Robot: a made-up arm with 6 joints.
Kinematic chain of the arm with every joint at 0, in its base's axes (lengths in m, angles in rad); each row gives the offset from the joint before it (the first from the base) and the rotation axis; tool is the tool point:
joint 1: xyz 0 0 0.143 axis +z
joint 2: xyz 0 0 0 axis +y
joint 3: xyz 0 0 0.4 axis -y
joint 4: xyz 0 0 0 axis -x
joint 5: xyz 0.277 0 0 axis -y
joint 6: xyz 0 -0.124 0 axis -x
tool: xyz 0 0 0
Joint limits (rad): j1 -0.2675..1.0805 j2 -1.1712..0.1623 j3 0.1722..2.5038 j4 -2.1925..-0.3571 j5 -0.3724..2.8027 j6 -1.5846..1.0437
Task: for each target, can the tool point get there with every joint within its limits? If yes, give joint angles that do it. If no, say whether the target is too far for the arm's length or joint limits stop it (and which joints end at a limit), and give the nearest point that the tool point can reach.
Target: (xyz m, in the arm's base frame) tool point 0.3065 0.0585 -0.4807
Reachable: no: joint limits stop it (at a limit: joint 2, joint 3) | nearest point 0.3368 0.0643 0.4165 | short by 0.898 m
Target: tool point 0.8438 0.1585 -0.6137
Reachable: no: too far | nearest point 0.3370 0.0633 0.4165 | short by 1.152 m
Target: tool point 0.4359 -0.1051 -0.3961
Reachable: no: joint limits stop it (at a limit: joint 2, joint 3) | nearest point 0.3333 -0.0804 0.4165 | short by 0.819 m
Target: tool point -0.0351 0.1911 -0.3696
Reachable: no: joint limits stop it (at a limit: joint 1, joint 2, joint 3) | nearest point 0.1470 0.3102 0.4176 | short by 0.817 m
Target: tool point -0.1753 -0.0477 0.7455
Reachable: yes | joints 0.1876 -0.6903 1.0538 -1.4566 1.3543 0.1658
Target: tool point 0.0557 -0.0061 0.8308
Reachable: yes | joints 0.4477 -0.0957 1.5971 -1.3295 0.8041 -0.6800
